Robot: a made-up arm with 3 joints. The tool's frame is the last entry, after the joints.
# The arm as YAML. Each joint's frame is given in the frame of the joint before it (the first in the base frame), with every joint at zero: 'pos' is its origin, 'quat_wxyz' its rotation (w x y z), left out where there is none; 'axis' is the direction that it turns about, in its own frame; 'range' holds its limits. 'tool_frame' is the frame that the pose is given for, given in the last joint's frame.
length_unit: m
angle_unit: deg
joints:
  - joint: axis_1
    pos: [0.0, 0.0, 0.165]
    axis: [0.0, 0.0, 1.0]
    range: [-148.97, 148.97]
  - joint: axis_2
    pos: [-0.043, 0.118, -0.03]
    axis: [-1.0, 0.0, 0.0]
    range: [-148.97, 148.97]
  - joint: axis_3
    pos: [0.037, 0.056, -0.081]
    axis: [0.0, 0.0, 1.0]
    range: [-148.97, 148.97]
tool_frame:
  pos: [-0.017, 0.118, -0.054]
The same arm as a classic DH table. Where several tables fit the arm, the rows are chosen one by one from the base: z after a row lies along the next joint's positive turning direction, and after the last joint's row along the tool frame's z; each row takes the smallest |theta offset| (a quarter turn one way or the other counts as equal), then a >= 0, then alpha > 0; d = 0 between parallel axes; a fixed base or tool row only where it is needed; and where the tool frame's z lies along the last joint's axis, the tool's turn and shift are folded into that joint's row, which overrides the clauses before.
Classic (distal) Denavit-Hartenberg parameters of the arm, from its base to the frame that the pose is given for. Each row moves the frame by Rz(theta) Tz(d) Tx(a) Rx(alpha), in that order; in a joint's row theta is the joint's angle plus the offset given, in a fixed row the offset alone. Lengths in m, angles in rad.
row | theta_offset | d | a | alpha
axis_1 | 1.5708 | 0.1350 | 0.1180 | -1.5708
axis_2 | 0.0000 | 0.0060 | 0.0560 | 1.5708
axis_3 | 0.1431 | 0.0000 | 0.1192 | 0.0000
tool (fixed) | -1.7139 | -0.1350 | 0.0000 | 0.0000
Joint limits (rad, base to tool): -2.6000..2.6000 -2.6000..2.6000 -2.6000..2.6000

